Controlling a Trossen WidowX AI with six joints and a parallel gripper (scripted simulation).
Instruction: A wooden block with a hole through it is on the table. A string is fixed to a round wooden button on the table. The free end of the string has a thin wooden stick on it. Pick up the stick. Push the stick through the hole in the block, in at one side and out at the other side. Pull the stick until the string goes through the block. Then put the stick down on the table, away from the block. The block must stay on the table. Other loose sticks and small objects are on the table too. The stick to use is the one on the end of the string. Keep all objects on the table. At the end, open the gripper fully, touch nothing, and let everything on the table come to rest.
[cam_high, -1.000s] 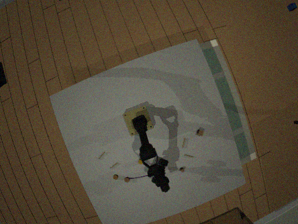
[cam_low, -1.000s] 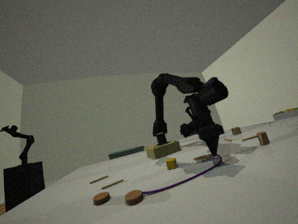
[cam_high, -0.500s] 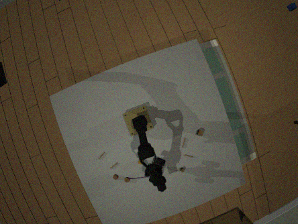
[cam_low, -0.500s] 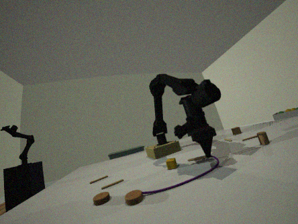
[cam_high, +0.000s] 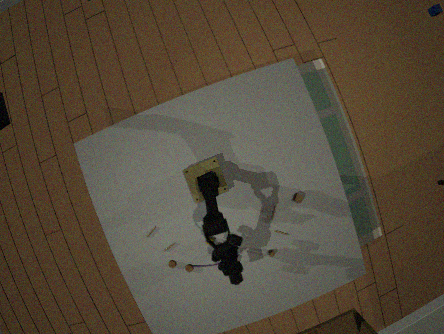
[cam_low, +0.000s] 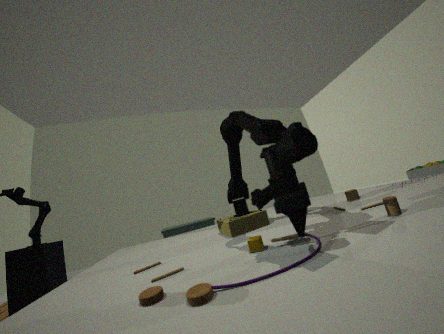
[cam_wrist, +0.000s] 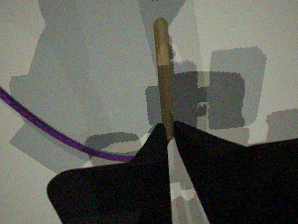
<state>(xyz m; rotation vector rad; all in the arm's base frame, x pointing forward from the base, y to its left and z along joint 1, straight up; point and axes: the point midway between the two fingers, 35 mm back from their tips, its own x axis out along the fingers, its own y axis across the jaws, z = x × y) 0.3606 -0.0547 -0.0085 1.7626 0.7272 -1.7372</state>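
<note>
Right now the yellow block is 80 mm to the right of my gripper tip and 80 mm behind it. The rest, counted from my gripper tip: wooden block (420 mm to the left, 90 mm behind); wooden cylinder (180 mm to the left, 120 mm ahead).
</note>
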